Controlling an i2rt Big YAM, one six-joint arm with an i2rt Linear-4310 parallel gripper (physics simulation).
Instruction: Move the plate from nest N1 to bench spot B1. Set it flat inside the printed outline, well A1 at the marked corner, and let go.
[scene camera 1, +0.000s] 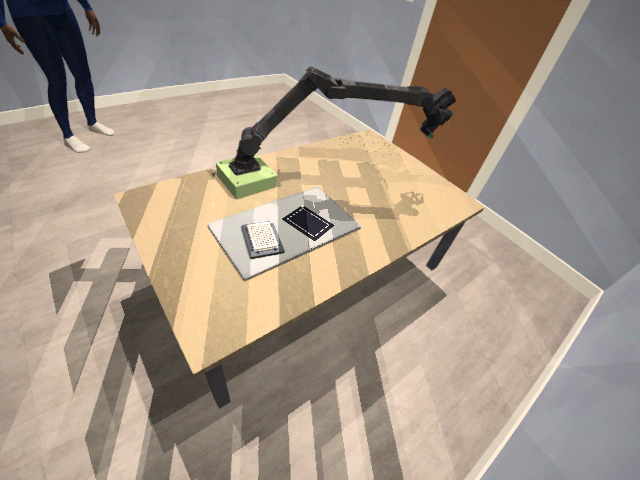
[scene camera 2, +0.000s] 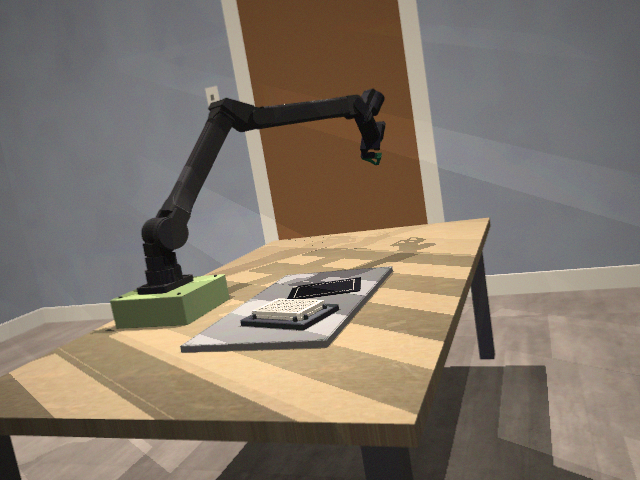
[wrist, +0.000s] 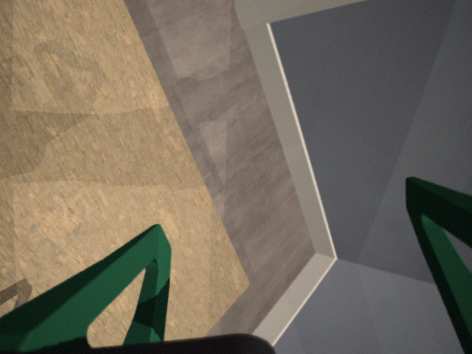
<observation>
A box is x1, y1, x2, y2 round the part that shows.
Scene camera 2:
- white well plate: [251, 299, 324, 320], on a dark grey block with pegs
</observation>
